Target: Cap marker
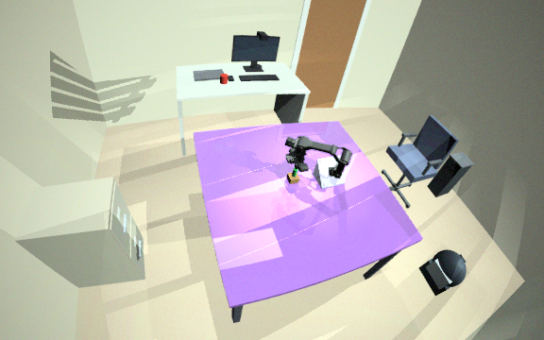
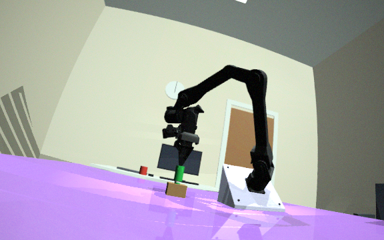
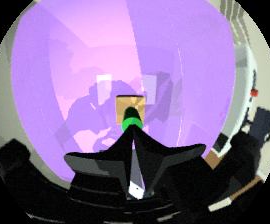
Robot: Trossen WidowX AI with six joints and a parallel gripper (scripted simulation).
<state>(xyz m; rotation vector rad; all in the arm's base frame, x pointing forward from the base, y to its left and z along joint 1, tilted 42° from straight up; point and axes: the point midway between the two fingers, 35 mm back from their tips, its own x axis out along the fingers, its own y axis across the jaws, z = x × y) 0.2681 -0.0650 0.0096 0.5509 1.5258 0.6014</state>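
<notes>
Now: the green cap 3 cm below my gripper tip. From my gripper tip the other things lie so: brown holder block 8 cm below.
</notes>
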